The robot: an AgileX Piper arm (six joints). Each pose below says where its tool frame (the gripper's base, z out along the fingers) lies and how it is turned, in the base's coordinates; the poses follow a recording.
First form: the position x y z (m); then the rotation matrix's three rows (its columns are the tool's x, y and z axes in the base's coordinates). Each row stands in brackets.
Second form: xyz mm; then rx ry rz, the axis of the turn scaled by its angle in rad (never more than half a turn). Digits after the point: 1 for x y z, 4 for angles.
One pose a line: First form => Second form
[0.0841 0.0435 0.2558], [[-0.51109 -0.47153 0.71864], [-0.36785 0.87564 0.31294], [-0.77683 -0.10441 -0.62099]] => 84.1 43.5 255.8 -0.6035 2.1624 0.1499
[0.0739 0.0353 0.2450], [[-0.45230 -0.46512 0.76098], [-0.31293 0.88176 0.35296], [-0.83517 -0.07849 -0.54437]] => 73.9 35.3 245.0 -0.5618 2.0784 0.1982
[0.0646 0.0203 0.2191], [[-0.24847 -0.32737 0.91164], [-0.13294 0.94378 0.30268], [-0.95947 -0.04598 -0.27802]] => 64.6 20.3 219.1 -0.3401 1.8254 0.1897
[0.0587 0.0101 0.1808], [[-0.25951 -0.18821 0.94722], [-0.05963 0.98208 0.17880], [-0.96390 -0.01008 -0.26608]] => 58.7 10.1 180.8 -0.1812 1.8330 0.1233
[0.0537 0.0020 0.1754], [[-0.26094 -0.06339 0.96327], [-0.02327 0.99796 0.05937], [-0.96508 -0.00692 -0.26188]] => 53.7 2.0 175.4 -0.0631 1.8349 0.0382
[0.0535 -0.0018 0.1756], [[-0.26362 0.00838 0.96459], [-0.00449 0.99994 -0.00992], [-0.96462 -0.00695 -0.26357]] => 53.5 -1.8 175.6 0.0028 1.8375 -0.0123
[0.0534 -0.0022 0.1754], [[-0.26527 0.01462 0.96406], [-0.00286 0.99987 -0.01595], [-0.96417 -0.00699 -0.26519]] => 53.4 -2.2 175.4 0.0085 1.8392 -0.0167
